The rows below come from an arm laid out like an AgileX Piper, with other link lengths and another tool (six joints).
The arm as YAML. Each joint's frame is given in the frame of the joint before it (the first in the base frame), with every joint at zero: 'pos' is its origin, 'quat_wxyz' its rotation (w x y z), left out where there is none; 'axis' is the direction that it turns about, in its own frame. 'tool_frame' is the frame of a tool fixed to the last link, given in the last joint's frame.
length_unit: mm
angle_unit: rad
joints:
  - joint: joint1
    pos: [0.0, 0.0, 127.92]
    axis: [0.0, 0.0, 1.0]
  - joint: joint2
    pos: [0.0, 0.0, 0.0]
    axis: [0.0, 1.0, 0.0]
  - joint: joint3
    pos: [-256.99, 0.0, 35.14]
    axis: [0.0, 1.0, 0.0]
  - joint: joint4
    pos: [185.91, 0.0, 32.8]
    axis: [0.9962, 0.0, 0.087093]
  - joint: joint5
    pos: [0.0, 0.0, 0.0]
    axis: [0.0, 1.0, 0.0]
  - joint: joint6
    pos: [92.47, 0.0, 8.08]
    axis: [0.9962, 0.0, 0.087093]
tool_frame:
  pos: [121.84, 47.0, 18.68]
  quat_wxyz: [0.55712, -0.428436, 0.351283, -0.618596]
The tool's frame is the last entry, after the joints.
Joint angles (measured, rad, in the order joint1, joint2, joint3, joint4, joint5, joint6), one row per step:
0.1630 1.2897 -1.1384 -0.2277 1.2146 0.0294
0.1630 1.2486 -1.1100 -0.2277 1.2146 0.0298
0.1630 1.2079 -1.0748 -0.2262 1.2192 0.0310
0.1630 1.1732 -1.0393 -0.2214 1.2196 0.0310
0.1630 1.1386 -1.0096 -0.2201 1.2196 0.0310
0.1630 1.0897 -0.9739 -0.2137 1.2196 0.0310
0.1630 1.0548 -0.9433 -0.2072 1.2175 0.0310
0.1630 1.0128 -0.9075 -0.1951 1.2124 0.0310
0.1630 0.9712 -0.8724 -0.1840 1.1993 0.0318
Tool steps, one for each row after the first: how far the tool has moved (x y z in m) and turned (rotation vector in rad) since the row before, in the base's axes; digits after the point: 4 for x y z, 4 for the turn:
-0.0078 -0.0013 0.0016 0.0022 -0.0126 -0.0004
-0.0100 -0.0014 -0.0010 0.0020 -0.0010 -0.0022
-0.0090 -0.0005 -0.0024 0.0045 0.0020 -0.0003
-0.0076 -0.0010 -0.0012 0.0021 -0.0046 -0.0001
-0.0095 -0.0002 -0.0005 0.0085 -0.0120 -0.0002
-0.0073 0.0002 -0.0019 0.0075 -0.0052 0.0003
-0.0081 0.0013 -0.0021 0.0138 -0.0091 0.0008
-0.0062 0.0015 -0.0017 0.0144 -0.0174 0.0016

